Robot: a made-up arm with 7 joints. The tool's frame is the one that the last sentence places.
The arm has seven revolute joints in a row. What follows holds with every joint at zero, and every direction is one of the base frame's.
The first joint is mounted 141.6 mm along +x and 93.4 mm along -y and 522 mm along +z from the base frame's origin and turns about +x.
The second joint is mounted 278.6 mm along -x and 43 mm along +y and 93.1 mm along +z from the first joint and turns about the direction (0.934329, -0.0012, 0.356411).
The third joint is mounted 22.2 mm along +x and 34.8 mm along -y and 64 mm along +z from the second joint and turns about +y.
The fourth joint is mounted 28.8 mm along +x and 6.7 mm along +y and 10 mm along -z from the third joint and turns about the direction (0.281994, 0.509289, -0.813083).
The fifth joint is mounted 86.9 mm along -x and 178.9 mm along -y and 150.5 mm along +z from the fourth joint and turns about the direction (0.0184, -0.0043, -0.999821).
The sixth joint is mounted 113.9 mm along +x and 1 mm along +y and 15.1 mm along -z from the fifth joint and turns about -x.
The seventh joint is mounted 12.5 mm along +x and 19.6 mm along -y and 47 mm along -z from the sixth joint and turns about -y.
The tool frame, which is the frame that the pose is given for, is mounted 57.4 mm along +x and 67.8 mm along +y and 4 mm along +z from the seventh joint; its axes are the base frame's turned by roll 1.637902, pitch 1.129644 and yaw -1.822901 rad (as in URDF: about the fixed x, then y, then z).
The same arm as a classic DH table. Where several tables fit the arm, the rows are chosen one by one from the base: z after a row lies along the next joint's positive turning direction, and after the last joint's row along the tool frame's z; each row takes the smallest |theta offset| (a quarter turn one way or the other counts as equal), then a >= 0, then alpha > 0; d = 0 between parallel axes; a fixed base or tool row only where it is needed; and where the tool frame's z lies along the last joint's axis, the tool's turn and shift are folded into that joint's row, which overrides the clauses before.
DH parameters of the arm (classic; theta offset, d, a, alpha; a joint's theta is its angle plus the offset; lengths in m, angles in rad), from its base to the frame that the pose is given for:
base (fixed): -1.5708 0.522 0.0934 -1.5708
joint 1: 0.0034 -0.3807 -0.0433 0.3644
joint 2: 1.5677 0.3044 -0.0519 -1.572
joint 3: -1.5402 -0.0392 0.0239 -1.0364
joint 4: 0.5664 -0.3207 0.0083 -0.6164
joint 5: 1.0907 0.1434 -0.0011 -1.5892
joint 6: 1.5665 -0.1261 -0.047 1.5708
joint 7: 0.0301 -0.0668 0.0023 -1.8835
tool (fixed): -2.692 -0.0604 0 0

